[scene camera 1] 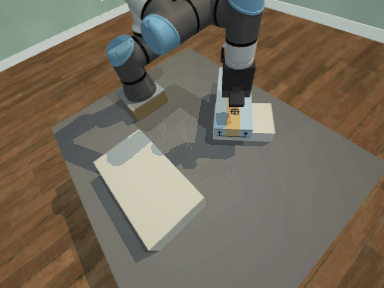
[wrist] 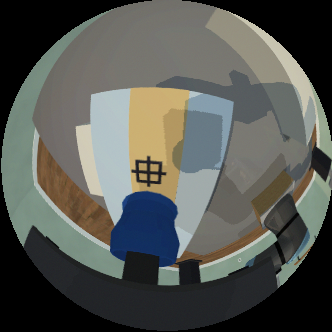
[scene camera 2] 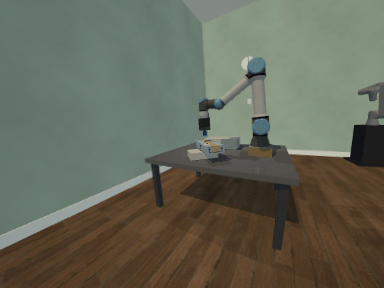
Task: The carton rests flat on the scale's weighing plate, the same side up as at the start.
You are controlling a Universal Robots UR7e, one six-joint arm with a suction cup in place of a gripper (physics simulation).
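Places are measured from the arm's base along level axes (x ahead, y left, z up), in centimetres.
Pixels of known places: hand, tool point: (wrist: 148,212) (scene camera 2: 204,135); arm's base, link origin: (scene camera 1: 141,90) (wrist: 277,209) (scene camera 2: 259,145).
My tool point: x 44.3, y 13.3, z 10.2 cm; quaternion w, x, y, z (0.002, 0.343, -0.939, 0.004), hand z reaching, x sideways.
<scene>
Ahead of a thing's pixels: the offset from my tool point to its top centre. Level surfaces: height alone.
The light blue carton {dx -5.5, dy +7.2, dz -4.9 cm} (scene camera 1: 234,131) (scene camera 2: 210,147) (wrist: 110,120) has a tan tape band and a black crosshair mark facing up. It lies across the smaller cream block {dx +1.1, dy +5.6, dz -10.4 cm} (scene camera 1: 263,119) (scene camera 2: 196,154) (wrist: 85,160), which sticks out at one side. The block may be the scale; no separate weighing plate can be made out. The carton's far part reaches past the block. Whether its underside lies fully level is hard to tell. My gripper, a blue suction cup (scene camera 2: 205,134) (wrist: 149,200), is open, a small gap above the carton, near the crosshair. In scene camera 1 the cup is hidden behind its black mount.
A large, long cream block {dx -5.0, dy -38.3, dz -7.0 cm} (scene camera 1: 150,190) (scene camera 2: 231,143) lies on the grey table {dz -17.9 cm} (scene camera 1: 280,200) (scene camera 2: 240,168). The arm's base stands on a tan-sided pedestal (scene camera 1: 151,105) (scene camera 2: 260,151) (wrist: 272,192) at the table's back. Another robot on a black stand (scene camera 2: 370,145) is off to the right.
</scene>
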